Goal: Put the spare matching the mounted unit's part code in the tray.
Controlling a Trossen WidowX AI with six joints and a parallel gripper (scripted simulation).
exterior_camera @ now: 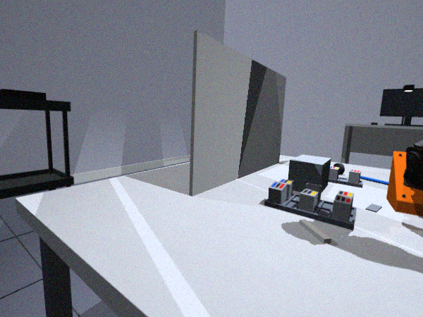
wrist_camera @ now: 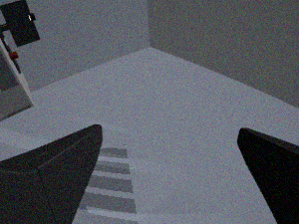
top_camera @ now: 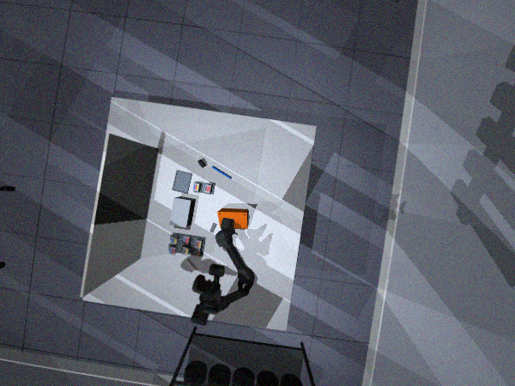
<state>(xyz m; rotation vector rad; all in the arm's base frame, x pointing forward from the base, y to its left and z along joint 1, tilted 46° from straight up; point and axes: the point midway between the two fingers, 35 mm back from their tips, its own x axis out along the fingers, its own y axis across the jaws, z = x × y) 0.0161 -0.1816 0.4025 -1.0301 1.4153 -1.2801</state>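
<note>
The dark grey spare block lies 47 cm below my gripper tip, 29 cm ahead of it and 4 cm to the left of it. The rest, counted from my gripper tip: grey mounted unit 46 cm below, 34 cm ahead, 12 cm to the right; then rack 51 cm below, 28 cm ahead, 8 cm to the left; then tall grey panel 58 cm ahead, 29 cm below, 12 cm to the right.
</note>
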